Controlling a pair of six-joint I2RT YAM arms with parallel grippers.
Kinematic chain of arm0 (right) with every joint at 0, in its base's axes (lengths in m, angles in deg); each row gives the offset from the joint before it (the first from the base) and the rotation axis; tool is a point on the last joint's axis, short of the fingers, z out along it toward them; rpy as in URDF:
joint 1: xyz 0 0 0.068 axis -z
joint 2: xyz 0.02 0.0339 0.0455 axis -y
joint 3: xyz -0.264 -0.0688 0 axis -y
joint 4: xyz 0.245 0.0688 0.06 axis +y
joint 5: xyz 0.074 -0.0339 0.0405 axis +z
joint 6: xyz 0.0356 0 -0.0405 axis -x
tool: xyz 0 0 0 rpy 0 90 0
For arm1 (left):
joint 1: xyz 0 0 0.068 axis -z
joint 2: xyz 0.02 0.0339 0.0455 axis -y
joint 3: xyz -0.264 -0.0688 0 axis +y
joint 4: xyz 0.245 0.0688 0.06 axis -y
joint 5: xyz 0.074 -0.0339 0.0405 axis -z
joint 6: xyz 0.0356 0 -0.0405 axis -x
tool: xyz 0 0 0 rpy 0 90 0
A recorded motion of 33 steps. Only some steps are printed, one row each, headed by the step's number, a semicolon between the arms.
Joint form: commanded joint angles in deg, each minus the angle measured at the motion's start. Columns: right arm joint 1, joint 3, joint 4, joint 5, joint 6, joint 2; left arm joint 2, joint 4, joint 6, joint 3, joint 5, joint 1.
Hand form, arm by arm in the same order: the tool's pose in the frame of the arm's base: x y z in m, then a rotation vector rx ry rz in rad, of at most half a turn. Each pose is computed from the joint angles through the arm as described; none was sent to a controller.
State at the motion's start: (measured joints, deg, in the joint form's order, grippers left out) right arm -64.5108 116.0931 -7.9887 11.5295 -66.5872 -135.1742; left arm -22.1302 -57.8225 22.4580 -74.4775 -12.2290 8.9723
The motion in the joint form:
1: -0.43 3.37 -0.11 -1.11 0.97 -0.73; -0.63 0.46 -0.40 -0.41 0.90 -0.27
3: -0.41 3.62 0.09 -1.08 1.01 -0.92; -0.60 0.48 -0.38 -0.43 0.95 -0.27
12: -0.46 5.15 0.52 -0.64 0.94 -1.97; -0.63 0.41 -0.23 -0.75 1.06 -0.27
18: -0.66 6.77 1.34 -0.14 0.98 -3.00; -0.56 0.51 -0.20 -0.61 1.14 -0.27
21: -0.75 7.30 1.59 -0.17 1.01 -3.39; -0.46 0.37 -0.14 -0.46 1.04 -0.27
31: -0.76 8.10 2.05 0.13 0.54 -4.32; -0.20 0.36 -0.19 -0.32 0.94 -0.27
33: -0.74 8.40 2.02 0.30 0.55 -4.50; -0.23 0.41 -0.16 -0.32 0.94 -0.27
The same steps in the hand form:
1: 0.2353 0.5185 0.2696 -0.1527 2.0962 1.7244; -0.0108 0.0087 0.4359 -0.3421 1.6305 -0.2429
3: 0.2358 0.5190 0.2690 -0.1533 2.0987 1.7224; -0.0110 0.0087 0.4360 -0.3417 1.6295 -0.2442
12: 0.2365 0.5224 0.2677 -0.1603 2.1009 1.7295; -0.0120 0.0088 0.4371 -0.3422 1.6257 -0.2488
18: 0.2357 0.5262 0.2663 -0.1726 2.1086 1.7341; -0.0119 0.0087 0.4367 -0.3416 1.6255 -0.2505
21: 0.2354 0.5276 0.2654 -0.1742 2.1108 1.7329; -0.0119 0.0088 0.4358 -0.3439 1.6282 -0.2490
31: 0.2362 0.5301 0.2605 -0.1698 2.1275 1.7335; -0.0128 0.0090 0.4352 -0.3444 1.6261 -0.2473
33: 0.2366 0.5306 0.2607 -0.1727 2.1253 1.7373; -0.0126 0.0090 0.4353 -0.3448 1.6257 -0.2478

